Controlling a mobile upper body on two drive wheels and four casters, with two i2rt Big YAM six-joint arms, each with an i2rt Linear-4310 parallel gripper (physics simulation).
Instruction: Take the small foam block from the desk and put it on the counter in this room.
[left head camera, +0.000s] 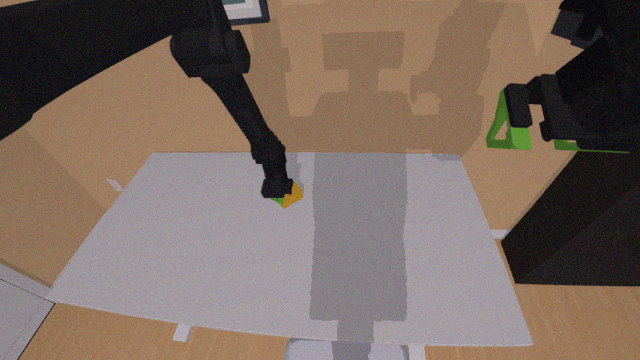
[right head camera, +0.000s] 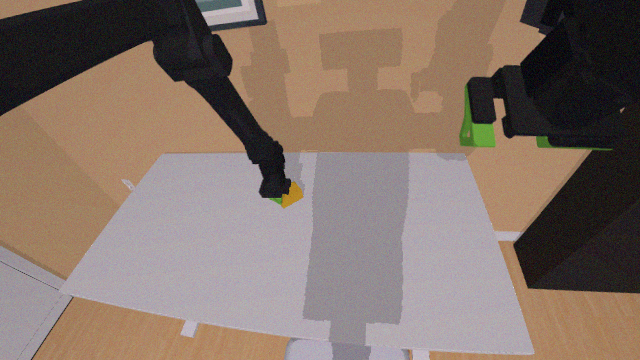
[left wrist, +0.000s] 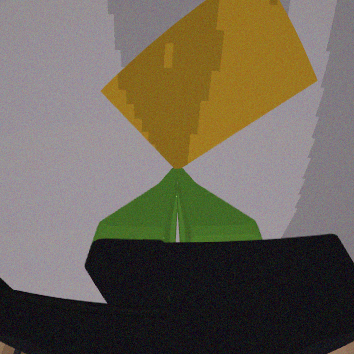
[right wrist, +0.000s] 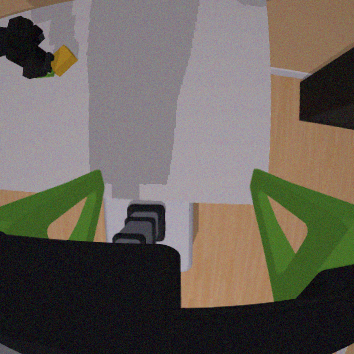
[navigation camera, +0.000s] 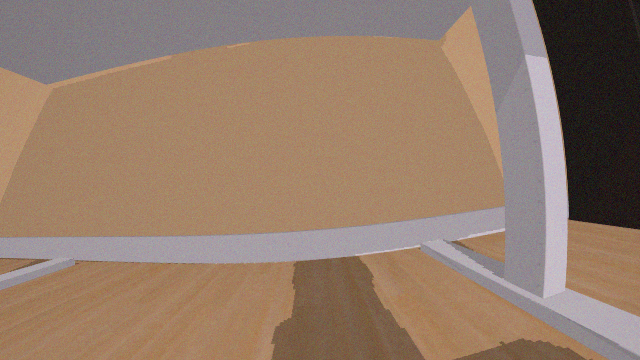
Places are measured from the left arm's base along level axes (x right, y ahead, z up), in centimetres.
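Pixels of known places: left gripper, fingertip midpoint: (left head camera: 281, 203) (right head camera: 280, 203) (left wrist: 176, 176) (right wrist: 53, 74); right gripper, fingertip midpoint: (left head camera: 522, 143) (right head camera: 499, 141) (right wrist: 176, 177).
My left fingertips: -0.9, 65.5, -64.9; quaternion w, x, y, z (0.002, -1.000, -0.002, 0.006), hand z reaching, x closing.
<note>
Ahead of a thing's pixels: the offset from my left fingertips to its top centre, as dx, dy, dz. "spot": to the spot under its first point. Level surfaces: height alone.
The small yellow foam block @(+1.6, +5.8, +0.4) (left wrist: 211, 77) lies on the grey desk top @(dz -4.1) (left head camera: 286, 246), turned corner-on to my left gripper (left wrist: 176, 176). The left gripper's green fingers are shut together with nothing between them, their tips at the block's near corner. In the head views the block (left head camera: 293, 195) (right head camera: 293, 195) sits just right of the left gripper (left head camera: 278, 200) (right head camera: 277, 200). My right gripper (right wrist: 176, 177) is open and empty, held high at the right (left head camera: 532, 129) (right head camera: 501, 129). The block also shows in the right wrist view (right wrist: 63, 60).
A dark cabinet or counter block (left head camera: 577, 223) stands right of the desk. A framed picture (right head camera: 230, 11) hangs on the tan wall behind. The navigation view shows the desk's grey frame leg @(spot: +57.6, -8.8, -55.6) (navigation camera: 534, 178) and wooden floor.
</note>
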